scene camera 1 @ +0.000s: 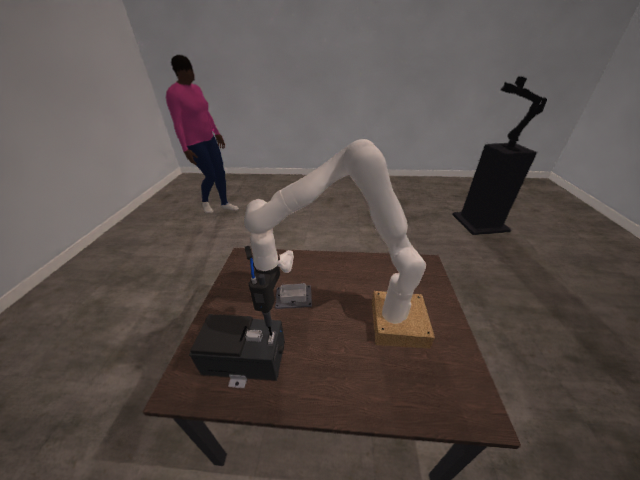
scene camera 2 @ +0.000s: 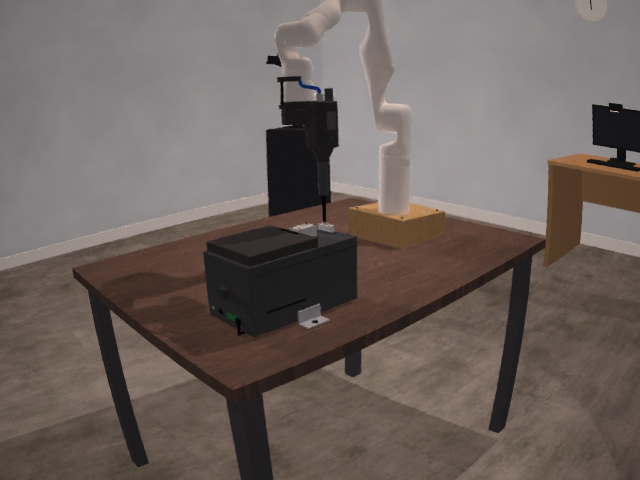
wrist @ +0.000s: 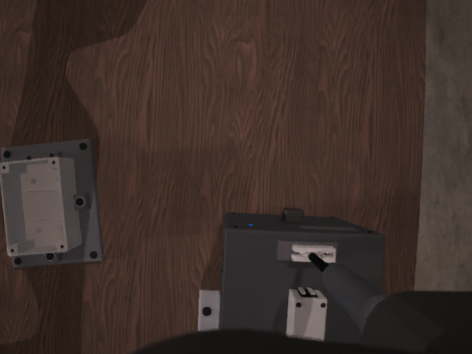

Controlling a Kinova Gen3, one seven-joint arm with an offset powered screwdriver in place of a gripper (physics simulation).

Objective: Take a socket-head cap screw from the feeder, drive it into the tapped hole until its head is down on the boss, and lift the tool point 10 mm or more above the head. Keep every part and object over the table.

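My screwdriver (scene camera 1: 270,333) (scene camera 2: 325,221) (wrist: 311,256) points down with its bit tip at the small white pick-up block (scene camera 1: 272,339) (scene camera 2: 326,227) (wrist: 327,253) on top of the black screw feeder (scene camera 1: 219,333) (scene camera 2: 305,279) (wrist: 260,280). It has no fingers. No screw can be made out at the tip, which is too small and dark to judge. The grey fixture plate (scene camera 1: 279,303) (wrist: 93,225) lies apart from the feeder and bears a light open box (scene camera 1: 293,293) (wrist: 42,200). A small boss (wrist: 80,201) with a dark hole stands beside the box in the wrist view.
A second white block (scene camera 1: 253,335) (wrist: 306,320) stands on the feeder beside the tip. A small metal bracket (scene camera 1: 237,382) (scene camera 2: 313,321) (wrist: 202,320) is at the feeder's side. The arm's base stands on a tan block (scene camera 1: 405,338) (scene camera 2: 398,229). A person (scene camera 1: 193,113) stands beyond the table.
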